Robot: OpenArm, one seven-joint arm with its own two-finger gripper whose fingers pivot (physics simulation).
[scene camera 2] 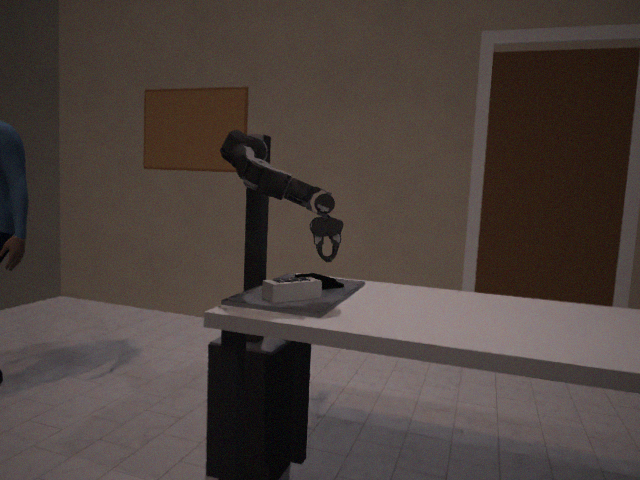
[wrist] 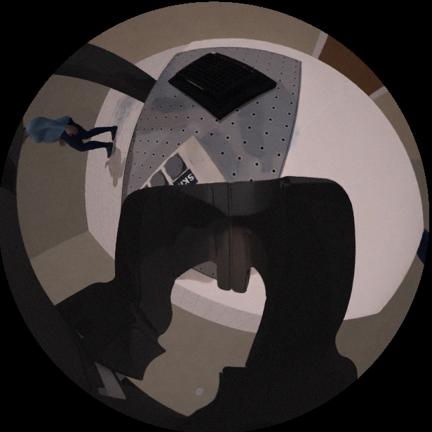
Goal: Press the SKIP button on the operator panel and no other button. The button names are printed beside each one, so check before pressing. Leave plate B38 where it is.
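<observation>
The operator panel (scene camera 2: 292, 290) (wrist: 201, 156) is a pale box on the grey perforated board. In the wrist view part of its top shows, with round grey buttons. The label SKIP (wrist: 186, 179), partly covered by my gripper, is printed beside the end button (wrist: 175, 165). The other labels are hidden behind my gripper. My gripper (scene camera 2: 328, 259) (wrist: 237, 238) is shut and empty, pointing down above the board, higher than the panel and apart from it. Plate B38 cannot be made out by name; a black ribbed tray (scene camera 2: 330, 282) (wrist: 220, 82) lies on the board behind the panel.
The perforated board (scene camera 2: 310, 308) (wrist: 280, 115) lies on the white table (scene camera 2: 439, 320) (wrist: 350, 175) at its end, near the arm's black post (scene camera 2: 256, 232). A person in blue (scene camera 2: 12, 180) (wrist: 50, 129) stands on the floor beyond the table.
</observation>
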